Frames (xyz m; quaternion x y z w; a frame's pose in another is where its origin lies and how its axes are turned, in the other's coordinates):
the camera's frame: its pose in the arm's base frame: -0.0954 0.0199 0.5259 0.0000 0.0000 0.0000 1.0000
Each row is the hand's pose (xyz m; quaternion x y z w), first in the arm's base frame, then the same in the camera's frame.
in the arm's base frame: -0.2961 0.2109 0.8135 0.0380 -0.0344 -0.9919 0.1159
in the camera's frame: -0.2007 0.1910 0.2876 0.0380 -0.0344 -0.9919 0.1159
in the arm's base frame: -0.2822 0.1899 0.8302 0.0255 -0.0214 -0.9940 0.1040
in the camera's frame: -0.1868 0.1700 0.3043 0.0255 -0.0214 -0.9940 0.1040
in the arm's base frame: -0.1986 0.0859 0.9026 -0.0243 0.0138 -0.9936 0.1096
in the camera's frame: -0.1032 0.0660 0.3767 -0.0243 0.0138 -0.9936 0.1096
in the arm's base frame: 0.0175 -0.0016 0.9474 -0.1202 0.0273 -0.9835 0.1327
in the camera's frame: 0.1129 -0.0215 0.4215 -0.1202 0.0273 -0.9835 0.1327
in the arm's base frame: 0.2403 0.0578 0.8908 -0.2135 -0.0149 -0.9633 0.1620
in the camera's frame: 0.3357 0.0379 0.3649 -0.2135 -0.0149 -0.9633 0.1620
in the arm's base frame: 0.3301 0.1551 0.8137 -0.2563 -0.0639 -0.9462 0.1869
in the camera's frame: 0.4255 0.1352 0.2878 -0.2563 -0.0639 -0.9462 0.1869
